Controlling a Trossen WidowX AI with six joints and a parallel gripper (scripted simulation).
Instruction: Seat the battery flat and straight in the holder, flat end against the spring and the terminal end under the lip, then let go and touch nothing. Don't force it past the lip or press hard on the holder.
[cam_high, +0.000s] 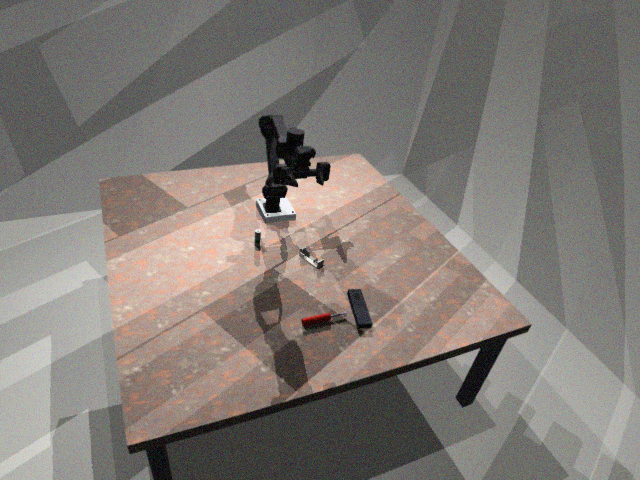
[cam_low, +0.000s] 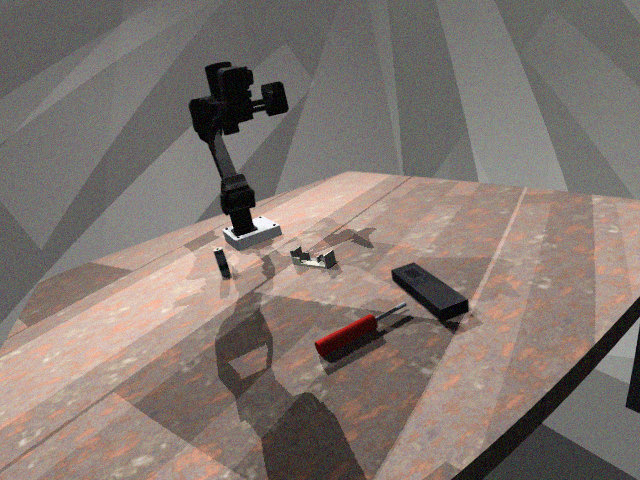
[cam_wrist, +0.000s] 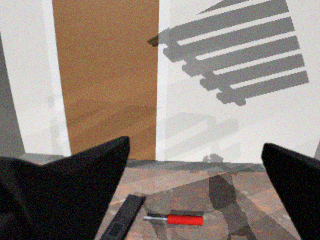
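The battery lies 170 mm behind my gripper tip, 110 mm to the right of it and 320 mm below it. The rest, counted from my gripper tip: black rectangular block 230 mm ahead, 130 mm to the left, 330 mm below; red-handled screwdriver 250 mm ahead, 10 mm to the left, 340 mm below.
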